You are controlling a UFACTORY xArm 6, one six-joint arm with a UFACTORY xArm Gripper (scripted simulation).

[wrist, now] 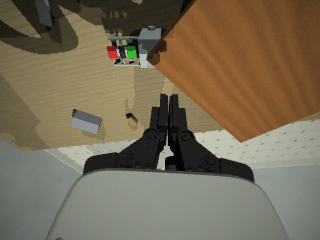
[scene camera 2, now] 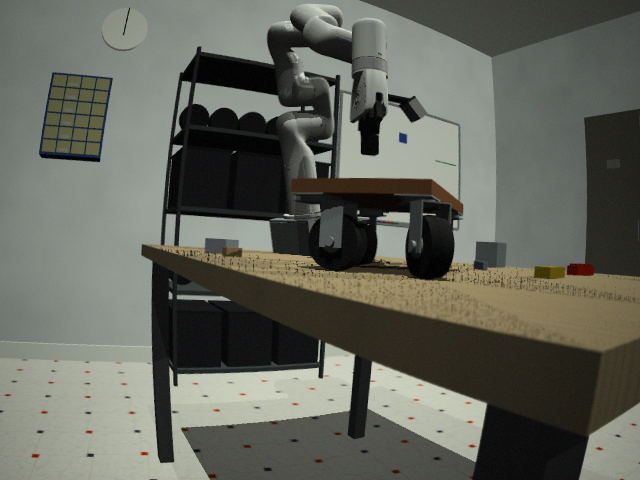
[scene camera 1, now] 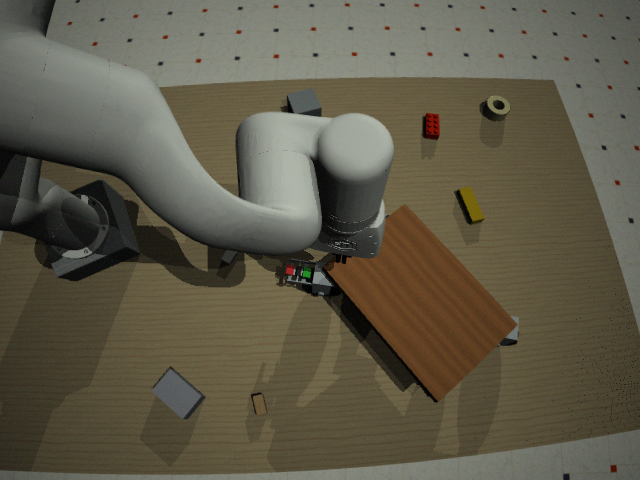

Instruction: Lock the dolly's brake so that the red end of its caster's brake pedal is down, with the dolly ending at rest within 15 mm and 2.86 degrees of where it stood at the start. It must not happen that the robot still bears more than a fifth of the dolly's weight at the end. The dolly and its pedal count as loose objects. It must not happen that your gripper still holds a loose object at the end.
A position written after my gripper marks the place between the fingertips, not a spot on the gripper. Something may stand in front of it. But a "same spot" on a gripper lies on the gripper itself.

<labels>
My gripper shows in the wrist view [168,105], in scene camera 2 and in scene camera 1. One and the same spot on a grey caster bracket: [wrist: 148,37] is [scene camera 2: 372,221]. The same spot on my gripper: [scene camera 1: 366,243] is [scene camera 2: 362,89].
</labels>
